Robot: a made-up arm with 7 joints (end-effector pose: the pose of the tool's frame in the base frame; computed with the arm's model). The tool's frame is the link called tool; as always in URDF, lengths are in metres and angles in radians. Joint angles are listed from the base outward.
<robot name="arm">
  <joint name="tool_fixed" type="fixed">
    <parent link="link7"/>
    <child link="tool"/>
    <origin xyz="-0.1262 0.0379 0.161" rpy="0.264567 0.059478 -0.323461"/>
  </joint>
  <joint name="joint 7" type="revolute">
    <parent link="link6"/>
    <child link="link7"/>
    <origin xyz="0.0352 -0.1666 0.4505"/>
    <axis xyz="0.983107 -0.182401 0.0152"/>
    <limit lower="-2.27" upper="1.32" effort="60" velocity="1.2"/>
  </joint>
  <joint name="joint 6" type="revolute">
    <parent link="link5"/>
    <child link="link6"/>
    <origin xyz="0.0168 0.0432 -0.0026"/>
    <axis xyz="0 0 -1"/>
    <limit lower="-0.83" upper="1.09" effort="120" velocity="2"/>
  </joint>
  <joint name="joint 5" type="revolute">
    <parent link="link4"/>
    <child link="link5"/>
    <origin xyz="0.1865 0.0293 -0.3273"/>
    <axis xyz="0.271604 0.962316 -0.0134"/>
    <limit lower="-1.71" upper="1.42" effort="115" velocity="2.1"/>
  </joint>
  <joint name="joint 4" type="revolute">
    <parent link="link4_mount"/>
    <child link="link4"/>
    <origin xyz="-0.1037 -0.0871 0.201"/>
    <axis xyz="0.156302 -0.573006 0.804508"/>
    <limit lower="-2.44" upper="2.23" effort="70" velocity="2.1"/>
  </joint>
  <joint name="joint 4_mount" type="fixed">
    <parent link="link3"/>
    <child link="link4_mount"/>
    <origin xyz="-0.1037 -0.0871 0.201"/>
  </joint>
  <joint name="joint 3" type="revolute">
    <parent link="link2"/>
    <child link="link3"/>
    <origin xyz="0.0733 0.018 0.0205"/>
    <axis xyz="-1 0 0"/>
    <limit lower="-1.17" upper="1.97" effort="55" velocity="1.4"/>
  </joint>
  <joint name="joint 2" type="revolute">
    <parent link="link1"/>
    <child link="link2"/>
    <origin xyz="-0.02 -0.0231 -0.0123"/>
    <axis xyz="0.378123 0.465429 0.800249"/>
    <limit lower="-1.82" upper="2.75" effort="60" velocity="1.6"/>
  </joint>
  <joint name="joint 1" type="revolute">
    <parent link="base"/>
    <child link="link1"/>
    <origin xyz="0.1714 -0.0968 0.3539"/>
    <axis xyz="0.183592 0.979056 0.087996"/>
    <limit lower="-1.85" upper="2.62" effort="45" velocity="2.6"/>
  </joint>
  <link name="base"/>
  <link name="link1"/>
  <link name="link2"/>
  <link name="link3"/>
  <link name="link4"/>
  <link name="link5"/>
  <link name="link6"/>
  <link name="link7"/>
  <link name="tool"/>
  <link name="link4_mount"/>
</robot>
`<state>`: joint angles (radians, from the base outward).
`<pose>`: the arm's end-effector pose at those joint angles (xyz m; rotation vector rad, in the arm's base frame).
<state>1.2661 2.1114 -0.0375 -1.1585 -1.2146 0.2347 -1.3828</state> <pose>0.4697 -0.2789 0.1911 -0.1359 0.5943 1.1606</pose>
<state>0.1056 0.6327 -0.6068 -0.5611 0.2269 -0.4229 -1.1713</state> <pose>0.5769 -0.4863 0.3737 -0.1028 0.8464 0.6361</pose>
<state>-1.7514 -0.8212 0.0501 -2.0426 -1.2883 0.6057 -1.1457</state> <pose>0.1387 0.1698 0.3491 -0.7641 -0.7629 2.8593</pose>
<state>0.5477 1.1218 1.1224 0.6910 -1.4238 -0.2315 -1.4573</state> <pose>0.1452 -0.4086 0.5014 0.2819 -1.5554 0.2454</pose>
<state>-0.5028 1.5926 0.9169 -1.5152 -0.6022 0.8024 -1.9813</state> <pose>0.0601 -0.1003 0.6401 -2.1906 -0.2913 -1.7046</pose>
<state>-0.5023 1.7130 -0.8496 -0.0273 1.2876 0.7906 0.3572</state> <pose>0.7058 0.3030 0.0338 -0.4406 2.0930 0.2183</pose>
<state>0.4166 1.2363 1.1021 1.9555 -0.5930 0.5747 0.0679</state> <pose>0.5301 -0.3141 0.6451 1.9326 0.4024 1.6367</pose>
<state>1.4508 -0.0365 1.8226 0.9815 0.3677 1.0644 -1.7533</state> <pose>-0.0180 0.4696 0.5102 -2.3795 -0.4143 1.2162</pose>
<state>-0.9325 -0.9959 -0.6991 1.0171 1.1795 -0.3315 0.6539</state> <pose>-0.5662 -0.2154 0.7740 0.5661 -0.6870 0.6844</pose>
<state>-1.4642 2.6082 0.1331 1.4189 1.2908 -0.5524 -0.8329</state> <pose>-0.3670 0.3717 0.8497 0.6936 -0.3934 -2.6824</pose>
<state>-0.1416 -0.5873 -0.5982 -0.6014 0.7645 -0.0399 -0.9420</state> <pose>0.1010 -0.6975 0.5739 0.1866 0.8051 -0.5965</pose>
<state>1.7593 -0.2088 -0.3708 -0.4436 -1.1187 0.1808 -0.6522</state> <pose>0.5473 -0.1895 0.7499 -0.8532 0.9092 -0.3909</pose>
